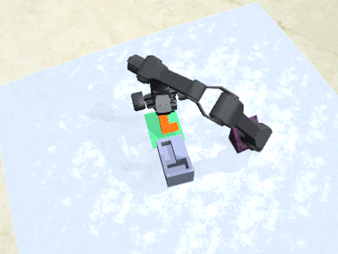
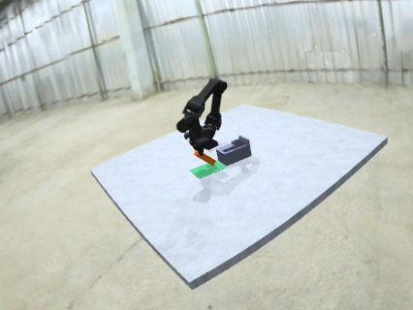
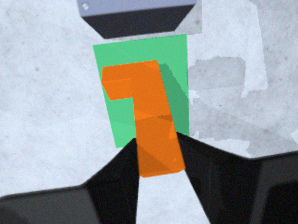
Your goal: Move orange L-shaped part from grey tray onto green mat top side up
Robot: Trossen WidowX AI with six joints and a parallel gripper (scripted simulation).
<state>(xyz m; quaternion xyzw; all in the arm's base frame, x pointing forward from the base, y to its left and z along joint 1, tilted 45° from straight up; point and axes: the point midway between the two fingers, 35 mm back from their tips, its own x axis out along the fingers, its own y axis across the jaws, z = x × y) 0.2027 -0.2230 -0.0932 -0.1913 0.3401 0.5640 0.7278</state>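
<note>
Now: gripper tip 10 mm past the orange L-shaped part, 30 mm to the right of it and 30 mm above it. From my gripper tip the other things lie so: green mat: 10 mm ahead, 20 mm to the left, 100 mm below.
</note>
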